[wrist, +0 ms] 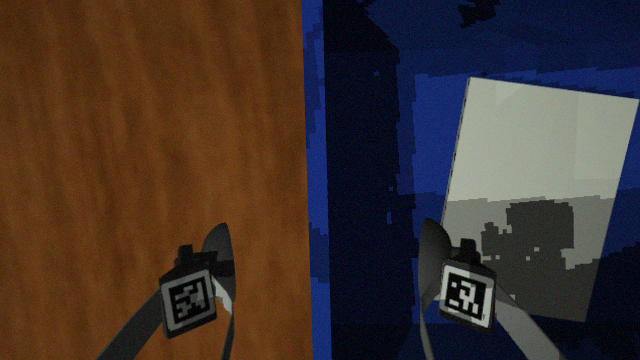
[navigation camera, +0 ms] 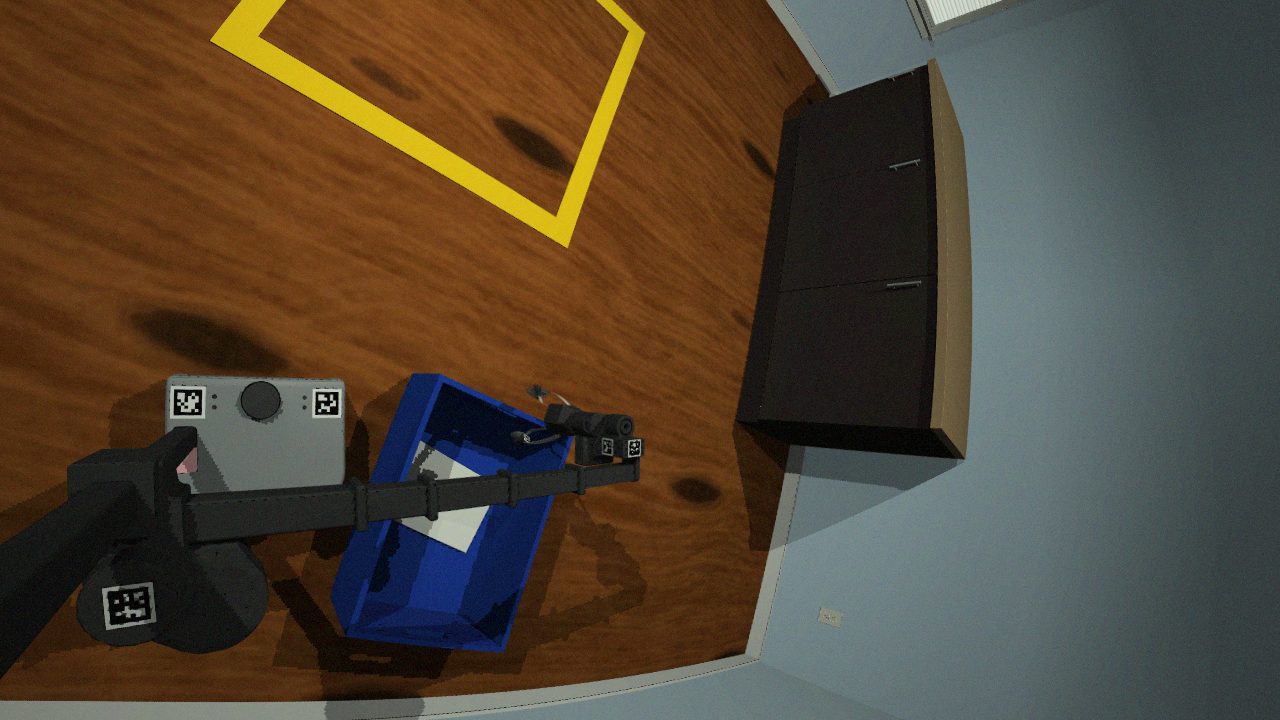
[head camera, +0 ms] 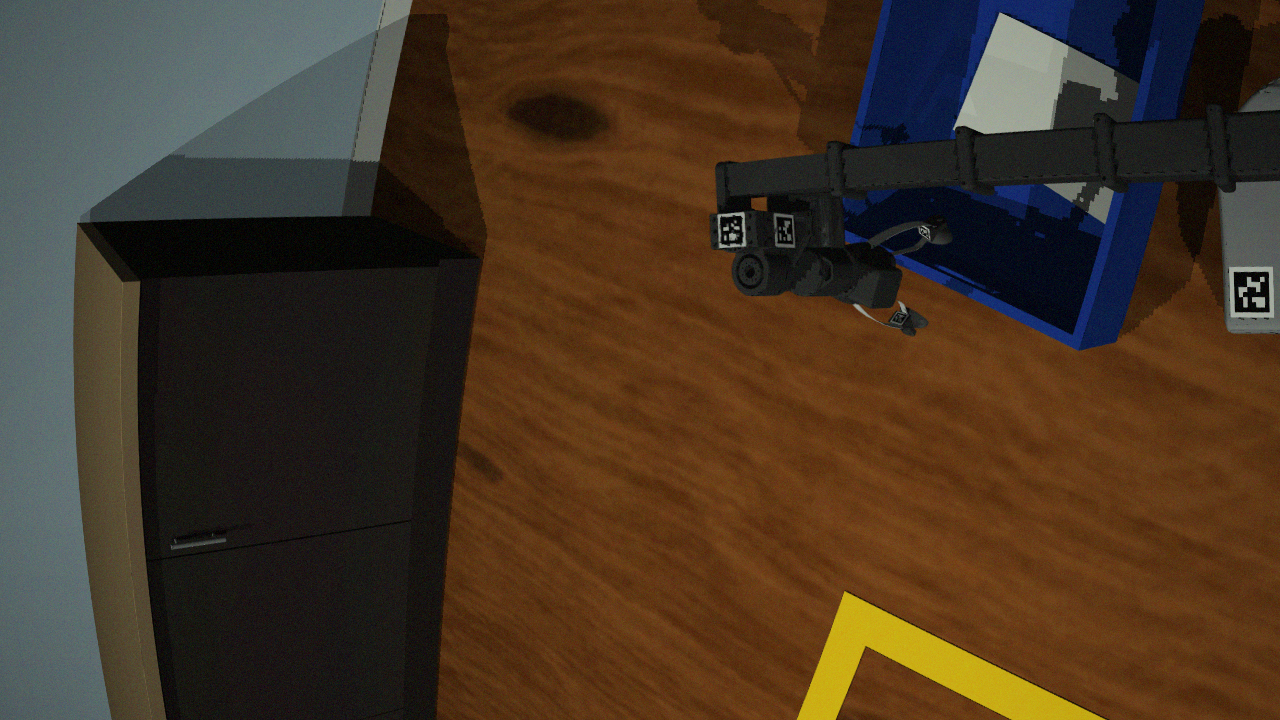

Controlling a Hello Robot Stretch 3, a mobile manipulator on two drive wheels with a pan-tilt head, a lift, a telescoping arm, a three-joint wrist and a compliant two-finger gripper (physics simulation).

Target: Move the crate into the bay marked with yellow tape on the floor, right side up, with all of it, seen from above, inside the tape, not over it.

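Frame: origin at the robot's base, x up, y ahead, z left, level; centimetres.
Seen in the pictures: gripper, fingertip midpoint: [wrist: 325,247] [navigation camera: 522,414] [head camera: 932,275]; robot's base at its link origin: [navigation camera: 260,398].
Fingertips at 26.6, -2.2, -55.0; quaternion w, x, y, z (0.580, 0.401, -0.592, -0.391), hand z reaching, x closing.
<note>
Offsets run from my fingertips to a thing's top centre, as dx, dy, dz. "pt": to the spot under its first point.
The blue crate @(-4.5, -26.4, +11.4) [head camera: 1109,277] [navigation camera: 402,438] [wrist: 317,150] stands upright on the floor, open side up, with a pale flat panel @(-23.8, -23.6, +12.1) [head camera: 1020,80] [navigation camera: 452,470] [wrist: 530,145] inside. My arm hides part of it. The yellow tape bay [head camera: 939,660] [navigation camera: 393,132] lies apart from the crate; part of its outline shows in the head and navigation views. My gripper [head camera: 922,275] [navigation camera: 528,414] [wrist: 325,247] is open at the crate's short end wall. In the wrist view, one finger is over the floor outside and one over the inside, the rim between them. Their height against the rim is unclear.
My robot base [head camera: 1248,250] [navigation camera: 255,447] stands beside the crate's long side, and my arm [head camera: 904,165] [navigation camera: 465,490] stretches across above the crate. A dark cabinet @(pt +24.3, +19.0, -125.6) [head camera: 286,402] [navigation camera: 850,349] stands past the gripper, against the pale blue wall [navigation camera: 1118,358].
</note>
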